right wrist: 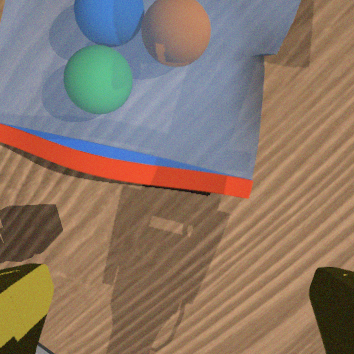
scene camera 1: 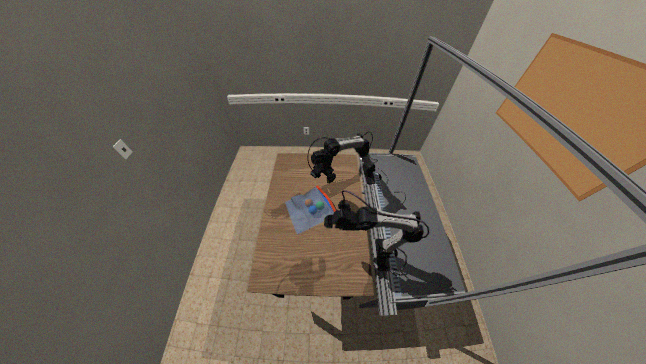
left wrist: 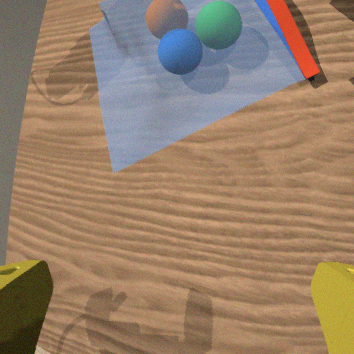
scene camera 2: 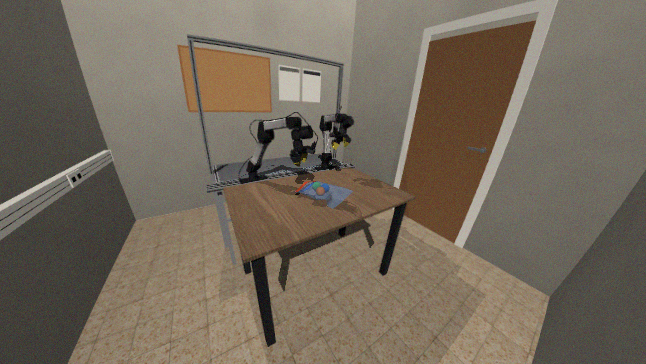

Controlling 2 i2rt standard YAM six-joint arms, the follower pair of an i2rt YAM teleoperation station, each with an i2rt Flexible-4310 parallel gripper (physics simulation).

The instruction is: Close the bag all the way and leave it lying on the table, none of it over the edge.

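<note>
A translucent blue bag [scene camera 1: 300,218] [scene camera 2: 338,194] [left wrist: 142,112] [right wrist: 215,110] lies flat on the table, inside its edges. It holds an orange ball [left wrist: 166,19] [right wrist: 176,31], a green ball [left wrist: 219,25] [right wrist: 98,80] and a blue ball [left wrist: 180,51] [right wrist: 108,17]. A red strip [left wrist: 295,40] [right wrist: 195,184] runs along its mouth. A blue strip [right wrist: 107,151] shows beside it, narrowing toward the right end in the right wrist view. My left gripper [scene camera 2: 341,144] [left wrist: 182,276] is open and empty above the table. My right gripper [scene camera 1: 323,178] [right wrist: 181,280] is open and empty above the table, off the red strip's side.
The wooden table [scene camera 1: 280,270] [scene camera 2: 265,225] bears the bag. A metal rail [scene camera 1: 386,295] runs along the arms' side, with a frame post [scene camera 1: 412,97] rising from it. One side edge of the bag is creased or folded in the right wrist view. Arm shadows fall on the table.
</note>
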